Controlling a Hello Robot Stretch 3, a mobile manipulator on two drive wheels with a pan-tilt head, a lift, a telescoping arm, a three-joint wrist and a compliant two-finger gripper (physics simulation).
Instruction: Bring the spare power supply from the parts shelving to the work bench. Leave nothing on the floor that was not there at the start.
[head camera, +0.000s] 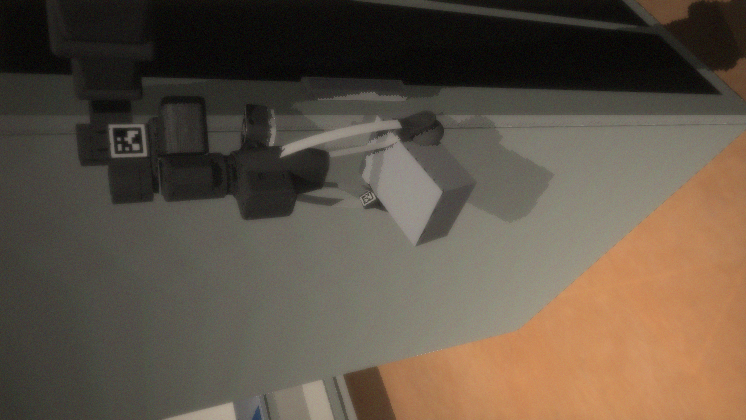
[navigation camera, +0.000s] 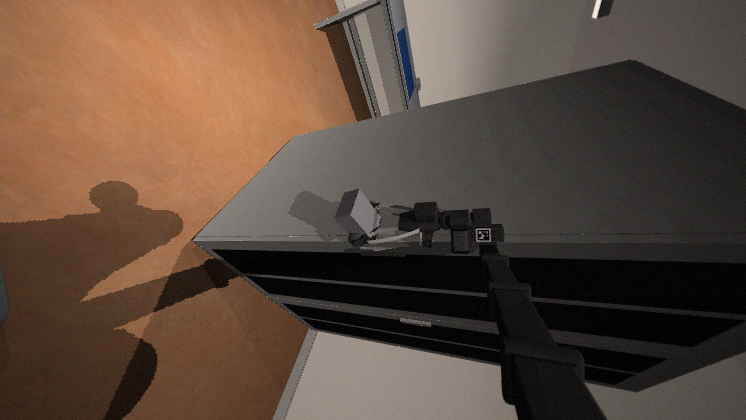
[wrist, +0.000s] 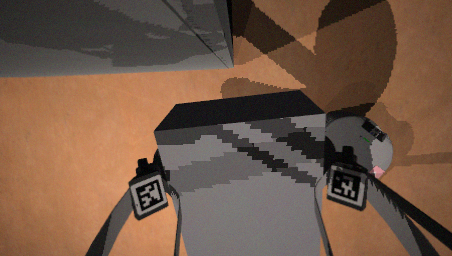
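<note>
A grey box, which looks like the power supply, is held tilted between the two fingertips. My gripper is shut on it, with one fingertip against each side in the wrist view. The box hangs over a wide grey top, near its long front edge. Its shadow falls on that top, apart from the box. I cannot tell for certain whether this unit is the work bench or the parts shelving.
The unit has dark fronts below the top. My arm reaches across them. Another grey-framed unit with a blue panel stands beyond the top's far edge. A round grey object shows beside the right finger, over orange floor.
</note>
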